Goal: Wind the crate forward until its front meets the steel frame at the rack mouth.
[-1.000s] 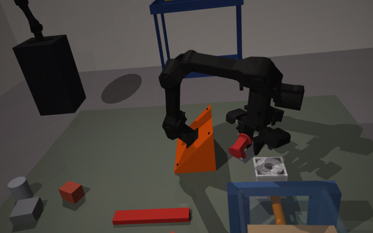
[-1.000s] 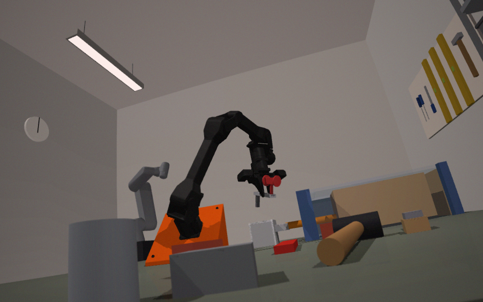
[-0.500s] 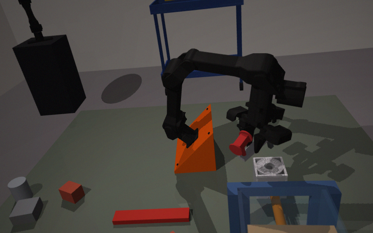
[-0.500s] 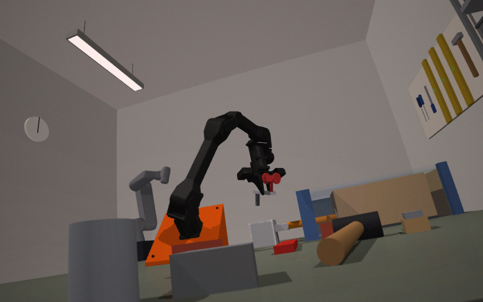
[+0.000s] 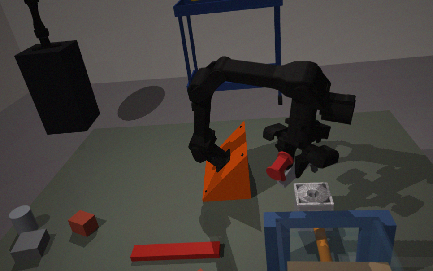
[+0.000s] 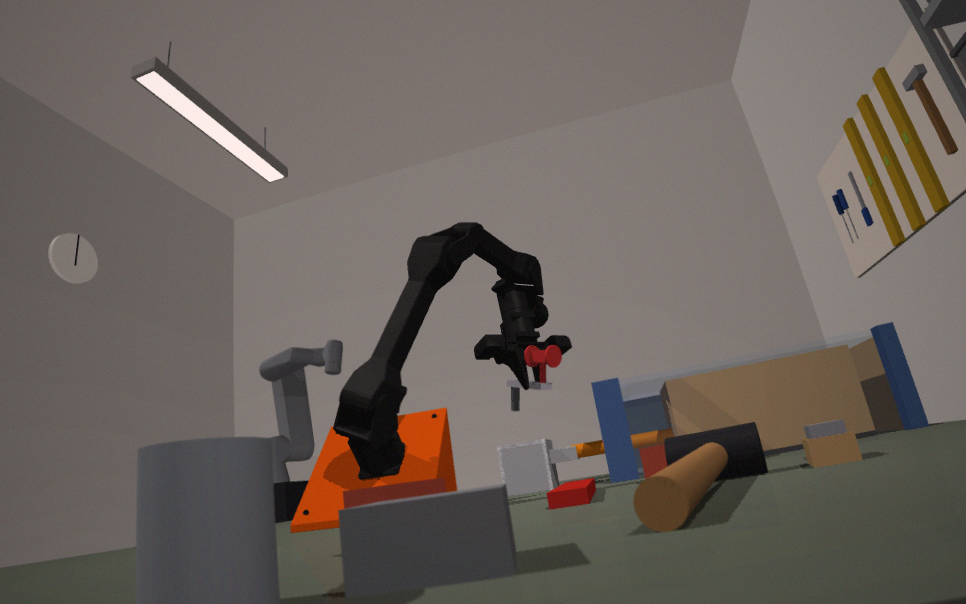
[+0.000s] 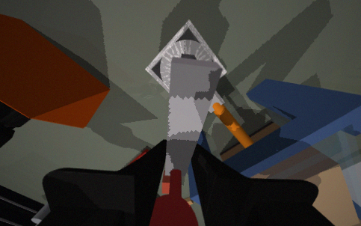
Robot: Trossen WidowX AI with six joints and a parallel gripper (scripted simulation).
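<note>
The grey crank arm lies 2 cm above my gripper tip. Round my gripper tip: frame: 12 cm ahead, 5 cm to the left, 7 cm below; then grey winch: 5 cm behind, 5 cm to the left, 15 cm below; then red knob: 3 cm ahead, 3 cm to the right, 4 cm above.
</note>
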